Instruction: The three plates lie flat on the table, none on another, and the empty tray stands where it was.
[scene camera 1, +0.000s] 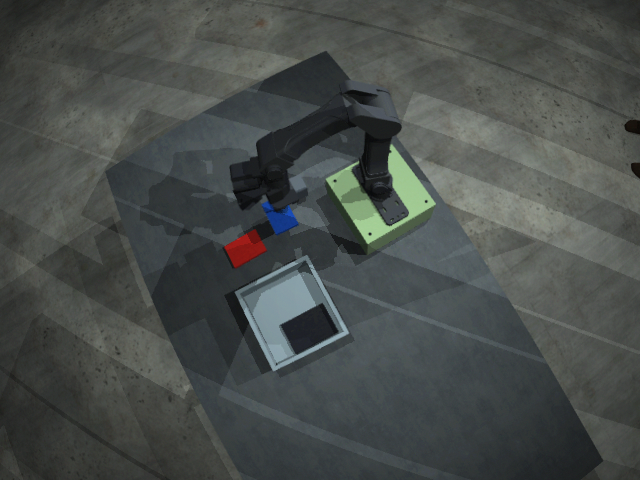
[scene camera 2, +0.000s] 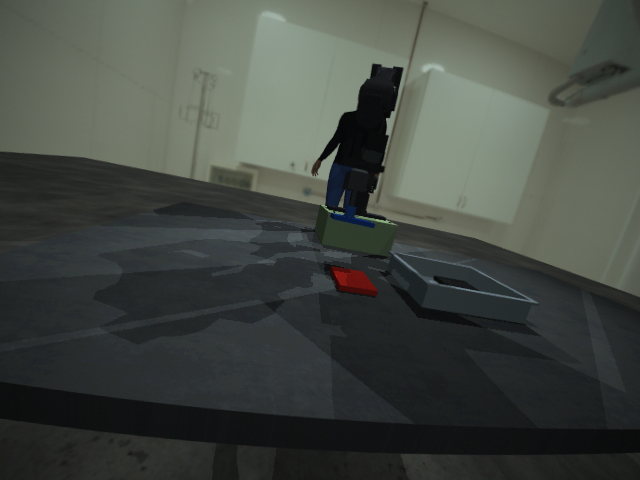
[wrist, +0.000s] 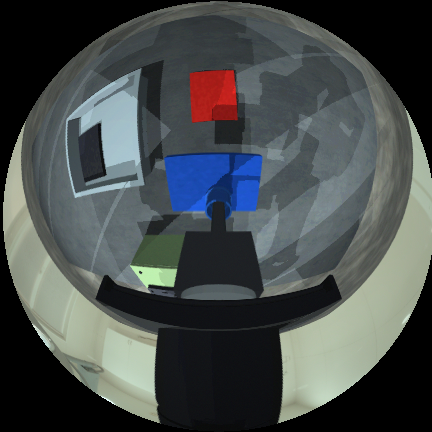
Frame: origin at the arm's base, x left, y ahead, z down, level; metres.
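Seen in the pictures: hand, tool point: (scene camera 1: 284, 211) (scene camera 2: 347, 220) (wrist: 218, 192); arm's base, link origin: (scene camera 1: 380, 191) (scene camera 2: 355, 214).
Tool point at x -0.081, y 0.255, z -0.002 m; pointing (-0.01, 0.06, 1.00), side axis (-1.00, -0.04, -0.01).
Pixels of each thing's top centre, then the offset from my tool point to it. Level surfaces: height alone.
- blue plate, top centre: (wrist: 212, 184) (scene camera 2: 352, 217) (scene camera 1: 279, 213) dx +0.005, dy +0.015, dz -0.013 m
- red plate, top centre: (wrist: 212, 92) (scene camera 2: 352, 277) (scene camera 1: 244, 248) dx +0.003, dy +0.148, dz +0.093 m
- black plate, top centre: (wrist: 88, 154) (scene camera 1: 309, 328) (scene camera 2: 464, 288) dx +0.299, dy +0.094, dz +0.091 m
- light grey tray, top centre: (wrist: 89, 140) (scene camera 2: 454, 273) (scene camera 1: 290, 312) dx +0.243, dy +0.116, dz +0.054 m
- dark table, surface height: dz +0.104 m
The blue plate (scene camera 1: 284, 223) (scene camera 2: 362, 223) (wrist: 190, 181) hangs roughly level on my suction cup (scene camera 1: 280, 209) (scene camera 2: 351, 211) (wrist: 218, 206), above the table. Its shadow falls on the table and partly on the red plate. The red plate (scene camera 1: 242, 251) (scene camera 2: 353, 282) (wrist: 206, 95) lies flat on the table, apart from the tray. The black plate (scene camera 1: 310, 329) (scene camera 2: 455, 282) (wrist: 91, 155) lies flat inside the light grey tray (scene camera 1: 255, 330) (scene camera 2: 475, 304) (wrist: 136, 100), in one corner. The tray stands upright on the table. The cup's contact face is hidden by the blue plate and the cup itself.
The arm stands on a light green block (scene camera 1: 413, 191) (scene camera 2: 356, 238) (wrist: 156, 250) on the dark table (scene camera 1: 413, 387) (scene camera 2: 206, 377). In scene camera 1, the block is to the right of the blue plate, and the tray is below the red plate. A person stands behind the arm in scene camera 2.
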